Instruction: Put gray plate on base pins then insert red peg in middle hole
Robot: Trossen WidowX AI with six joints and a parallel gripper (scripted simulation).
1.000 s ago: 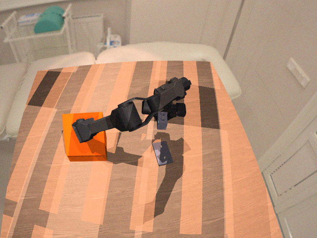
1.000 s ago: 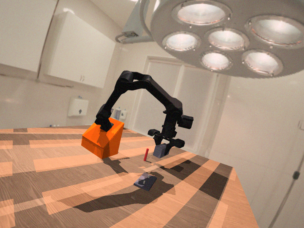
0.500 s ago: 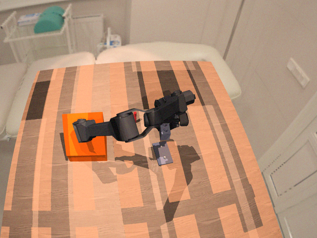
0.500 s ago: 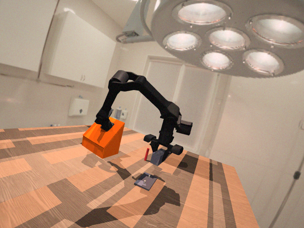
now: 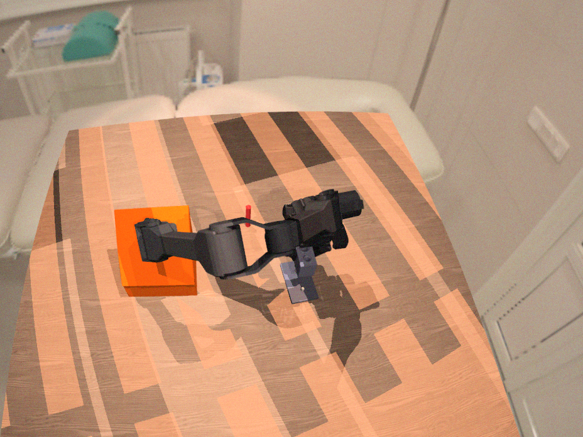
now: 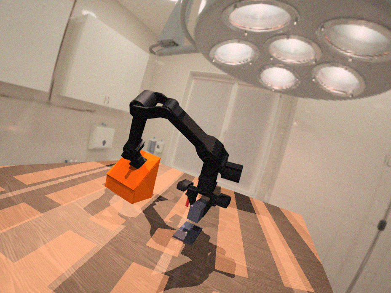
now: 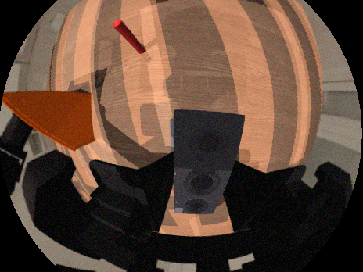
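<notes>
Right now my gripper tip is 6 cm above the base and 3 cm to the left of it. The rest, counted from my gripper tip: gray plate (3 cm above); then red peg (16 cm to the left, 13 cm behind, 3 cm below).
</notes>
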